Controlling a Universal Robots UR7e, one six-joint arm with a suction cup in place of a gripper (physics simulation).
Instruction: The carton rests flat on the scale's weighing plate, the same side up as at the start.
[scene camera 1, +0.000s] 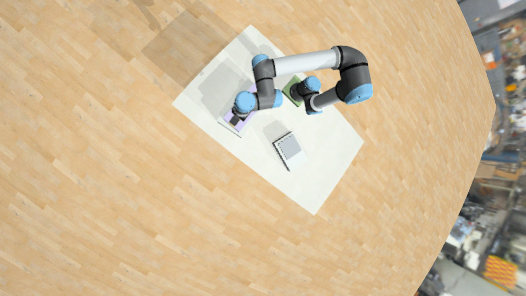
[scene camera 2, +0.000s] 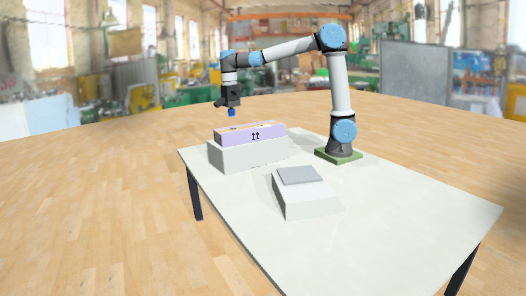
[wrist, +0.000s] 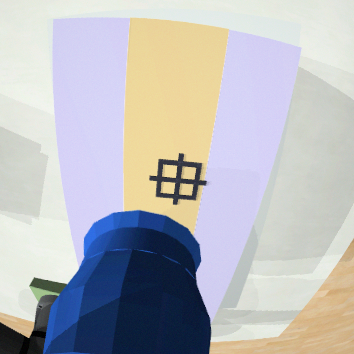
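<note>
The carton is lilac with a yellow band and a dark grid mark on top. It lies flat on a pale block, and its side arrows point up. The scale stands apart from it, with a bare grey weighing plate. My blue suction cup is free and hangs above the carton's end with the grid mark, with a gap between them in scene camera 2. The wrist hides the cup in scene camera 1.
The arm stands on a green base plate at the edge of the white table. The scale is beside the block, with a strip of table between them. My arm partly covers the carton in scene camera 1.
</note>
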